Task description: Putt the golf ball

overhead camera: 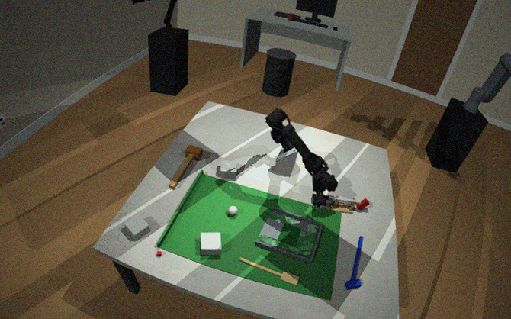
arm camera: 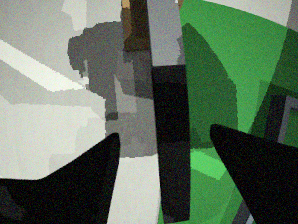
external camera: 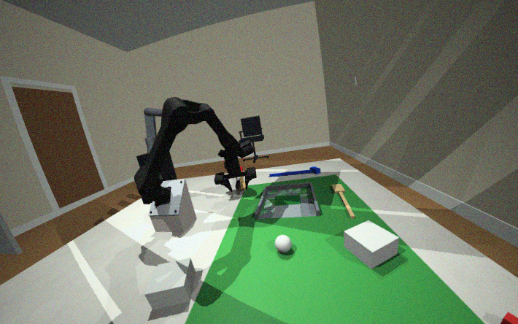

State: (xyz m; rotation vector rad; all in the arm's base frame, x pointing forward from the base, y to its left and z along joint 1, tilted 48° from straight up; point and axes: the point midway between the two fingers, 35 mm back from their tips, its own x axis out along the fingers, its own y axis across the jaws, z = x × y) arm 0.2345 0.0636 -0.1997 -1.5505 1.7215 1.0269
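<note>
Right now the red putter is 110 mm to the left of my gripper tip, 30 mm above it and 20 mm behind it. Also, from my gripper tip: green mat 250 mm to the right, 240 mm ahead, 30 mm below; then wooden stand 130 mm to the left, 20 mm behind; then blue putter 300 mm ahead, 210 mm to the left, 20 mm below.
</note>
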